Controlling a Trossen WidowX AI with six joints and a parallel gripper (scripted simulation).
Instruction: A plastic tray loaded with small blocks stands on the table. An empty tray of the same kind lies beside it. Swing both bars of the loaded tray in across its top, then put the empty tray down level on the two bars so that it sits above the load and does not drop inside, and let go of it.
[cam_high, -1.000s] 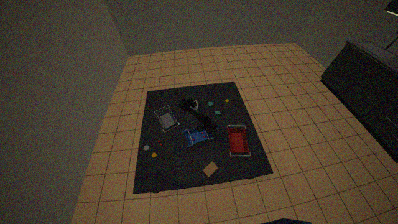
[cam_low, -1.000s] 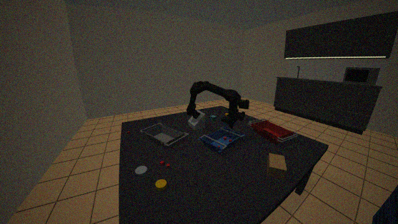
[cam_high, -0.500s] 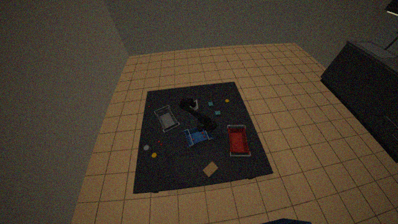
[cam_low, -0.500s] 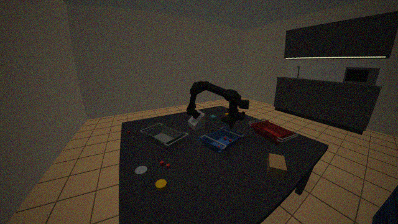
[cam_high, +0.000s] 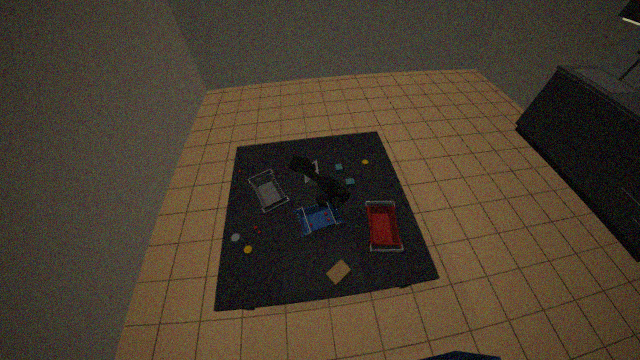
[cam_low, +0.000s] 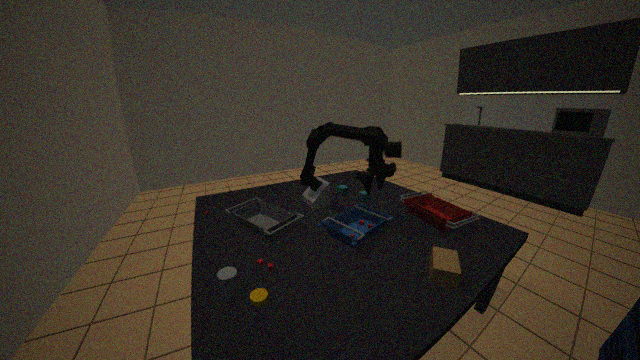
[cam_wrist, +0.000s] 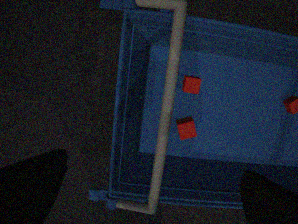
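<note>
Right now my gripper tip is 430 mm to the left of the grey tray, 250 mm past it and 110 mm above it. The rest, counted from my gripper tip: white disc (630 mm to the right, 120 mm below, 90 mm ahead); then tan box (370 mm ahead, 130 mm below, 30 mm to the right).
</note>
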